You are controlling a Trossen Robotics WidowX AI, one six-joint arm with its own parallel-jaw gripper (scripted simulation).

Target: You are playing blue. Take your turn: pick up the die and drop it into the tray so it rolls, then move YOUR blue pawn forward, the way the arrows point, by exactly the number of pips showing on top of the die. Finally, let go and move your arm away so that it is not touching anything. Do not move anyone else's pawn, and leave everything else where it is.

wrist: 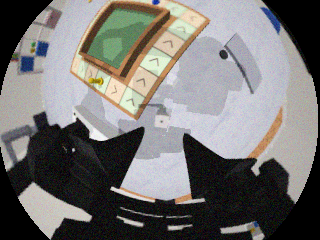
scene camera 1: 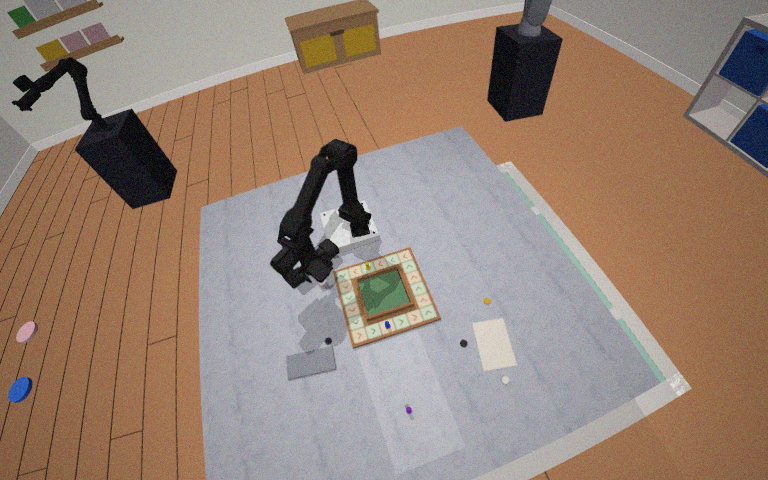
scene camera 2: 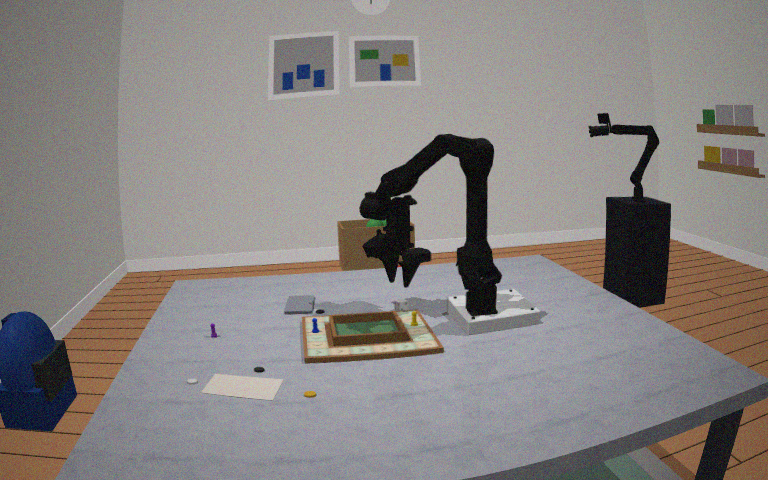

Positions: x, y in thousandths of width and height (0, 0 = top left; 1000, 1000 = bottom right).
Scene:
my gripper: wrist 514, 556; scene camera 1 413, 576; scene camera 2 520, 593
cream card: scene camera 1 645, 732; scene camera 2 309, 805; not seen in the wrist view (out of frame)

